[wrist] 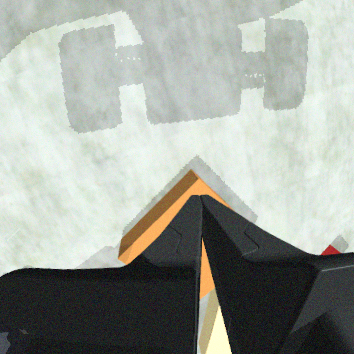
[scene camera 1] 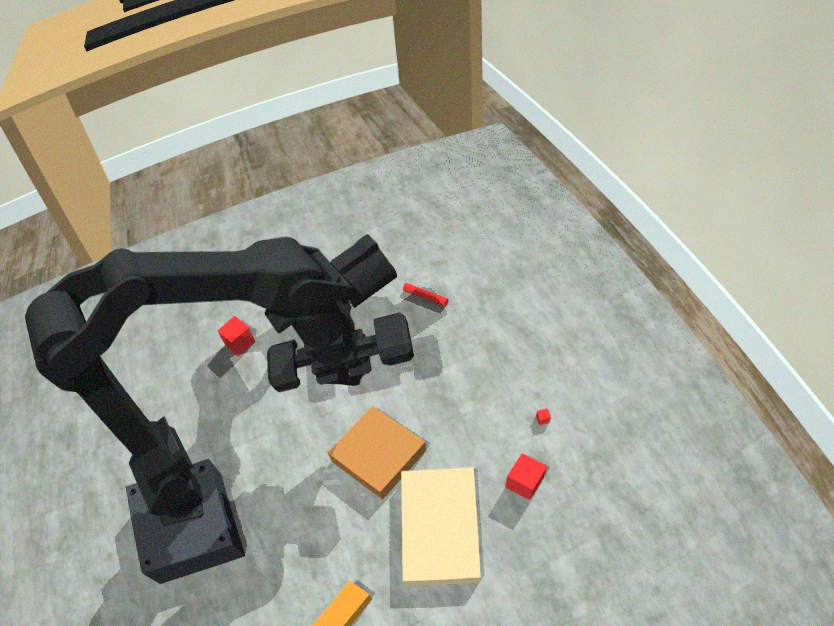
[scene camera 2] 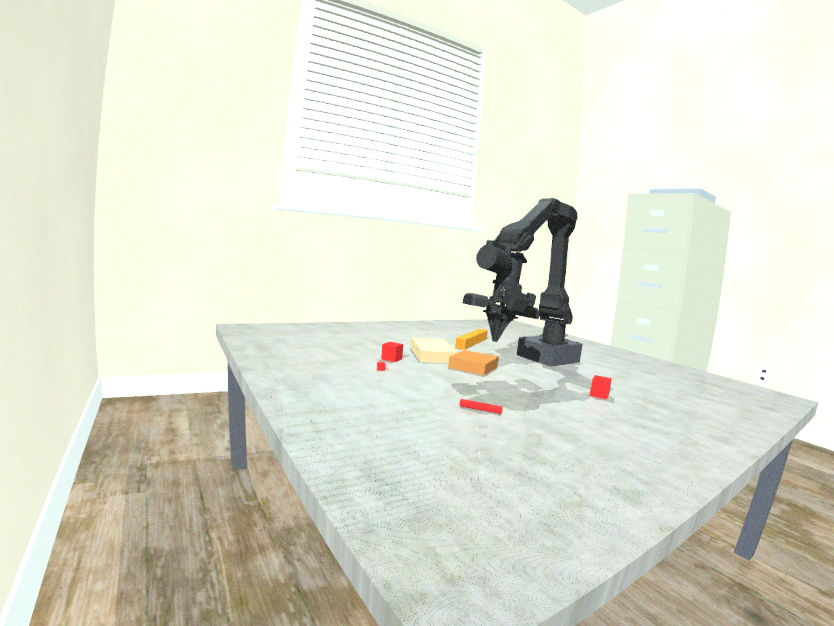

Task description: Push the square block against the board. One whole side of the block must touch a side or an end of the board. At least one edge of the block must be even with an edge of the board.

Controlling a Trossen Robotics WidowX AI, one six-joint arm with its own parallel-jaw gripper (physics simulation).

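Places are measured from the arm's base along level axes (x ahead, y left, z up), in millimetres.
Pixels of known places: gripper, fingertip midpoint: point(wrist: 198, 202) point(scene camera 1: 356, 382) point(scene camera 2: 494, 341); arm's base at its link origin: point(scene camera 1: 179, 500) point(scene camera 2: 553, 341).
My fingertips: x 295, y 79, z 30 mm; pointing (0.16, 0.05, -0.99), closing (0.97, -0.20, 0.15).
Note:
For each thing: its top centre in the pictures, then the offset to it from my fingertips.
- orange square block at its top centre: point(wrist: 195, 251) point(scene camera 1: 375, 447) point(scene camera 2: 474, 356) 56 mm down, 4 mm back, 77 mm right
- cream board at its top centre: point(scene camera 1: 439, 523) point(wrist: 249, 323) point(scene camera 2: 433, 344) 56 mm down, 37 mm ahead, 215 mm right
- small red cube at its top centre: point(scene camera 1: 543, 414) point(scene camera 2: 381, 363) 70 mm down, 239 mm ahead, 113 mm right
- red rod at its top centre: point(scene camera 1: 425, 291) point(scene camera 2: 481, 403) 72 mm down, 163 mm ahead, 177 mm left
- yellow-orange bar at its top centre: point(scene camera 2: 473, 333) 55 mm down, 181 mm back, 326 mm right
The orange square block point(scene camera 1: 377, 450) point(scene camera 2: 472, 363) point(wrist: 162, 224) lies flat on the table, turned at a slant to the cream board point(scene camera 1: 441, 525) point(scene camera 2: 432, 349) point(wrist: 219, 335). In scene camera 1, the block's lower right side is by the board's upper left corner; whether they touch is unclear. The two have no sides flush. My gripper point(scene camera 1: 351, 382) point(scene camera 2: 496, 338) point(wrist: 198, 202) is shut and empty, pointing down above the table. In scene camera 1 it appears beyond the block's far corner. In the wrist view the fingers hide much of the block and board.
A red cube point(scene camera 1: 526, 475) point(scene camera 2: 392, 351) and a small red cube point(scene camera 1: 542, 416) point(scene camera 2: 381, 366) lie right of the board in scene camera 1. Another red cube point(scene camera 1: 236, 335) point(scene camera 2: 600, 387), a red rod point(scene camera 1: 425, 294) point(scene camera 2: 480, 407) and a yellow-orange bar point(scene camera 1: 343, 605) point(scene camera 2: 470, 338) also lie around.

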